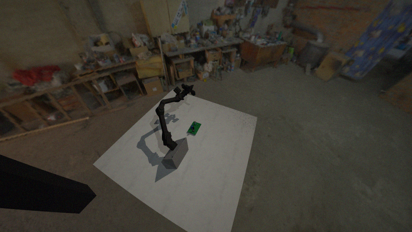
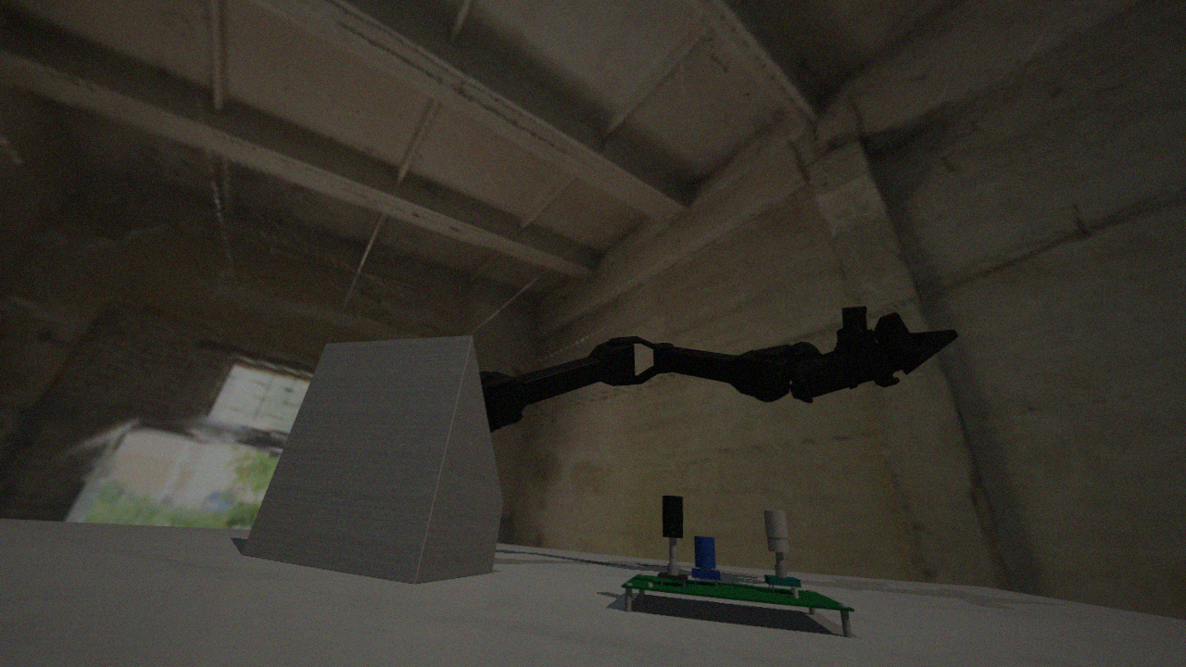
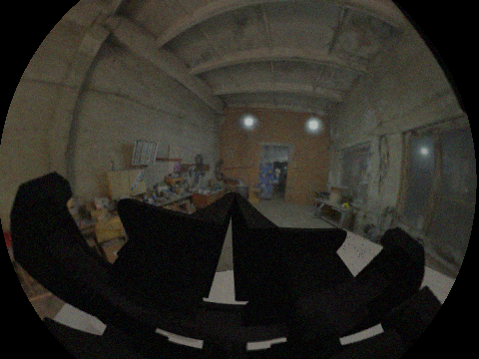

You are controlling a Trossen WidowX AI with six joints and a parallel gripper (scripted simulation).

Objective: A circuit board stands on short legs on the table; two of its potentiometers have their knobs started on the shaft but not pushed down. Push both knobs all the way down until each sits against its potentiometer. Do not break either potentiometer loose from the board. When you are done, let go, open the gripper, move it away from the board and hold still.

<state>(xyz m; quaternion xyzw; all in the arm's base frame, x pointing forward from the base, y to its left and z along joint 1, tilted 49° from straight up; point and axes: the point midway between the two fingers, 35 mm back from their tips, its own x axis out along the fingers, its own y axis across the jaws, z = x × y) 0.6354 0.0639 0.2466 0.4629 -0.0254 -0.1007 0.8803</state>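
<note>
Right now my gripper tip is 35 cm past the black knob, 22 cm to the left of it and 26 cm above it. Round my gripper tip: white knob: 27 cm behind, 19 cm to the right, 26 cm below.
</note>
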